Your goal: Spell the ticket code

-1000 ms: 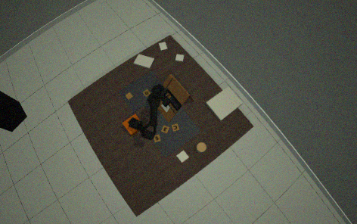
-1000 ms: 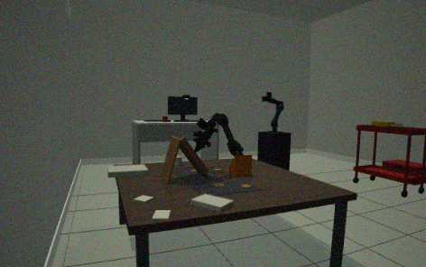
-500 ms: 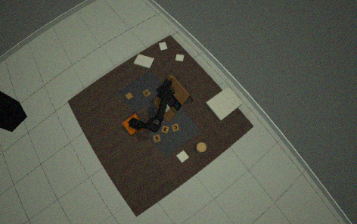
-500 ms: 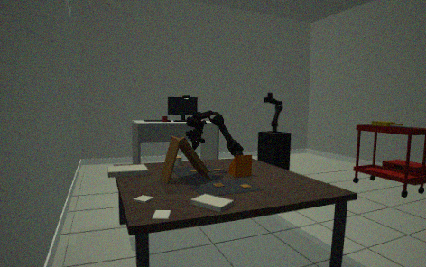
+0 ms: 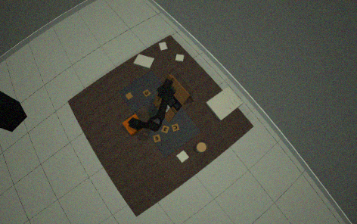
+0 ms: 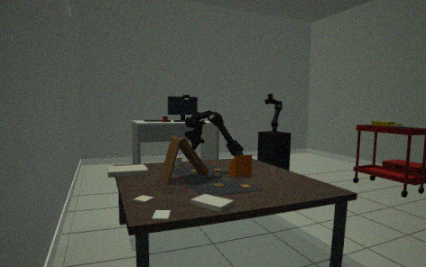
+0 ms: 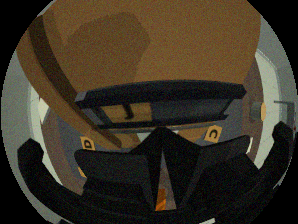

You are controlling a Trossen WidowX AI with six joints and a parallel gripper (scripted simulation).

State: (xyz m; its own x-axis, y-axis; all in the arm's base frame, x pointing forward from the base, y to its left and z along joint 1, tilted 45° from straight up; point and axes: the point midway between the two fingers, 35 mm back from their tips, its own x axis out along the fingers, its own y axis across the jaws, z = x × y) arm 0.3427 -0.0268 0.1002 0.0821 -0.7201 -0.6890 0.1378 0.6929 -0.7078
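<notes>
My gripper tip is 3 cm to the right of the tan letter tile, 3 cm short of it and 2 cm above it. The rest, counted from my gripper tip: white slab (37 cm ahead, 33 cm to the right, 17 cm below); then white ticket (11 cm below, 4 cm behind, 1 cm to the left); then white pad (54 cm to the left, 17 cm below, 16 cm ahead).
</notes>
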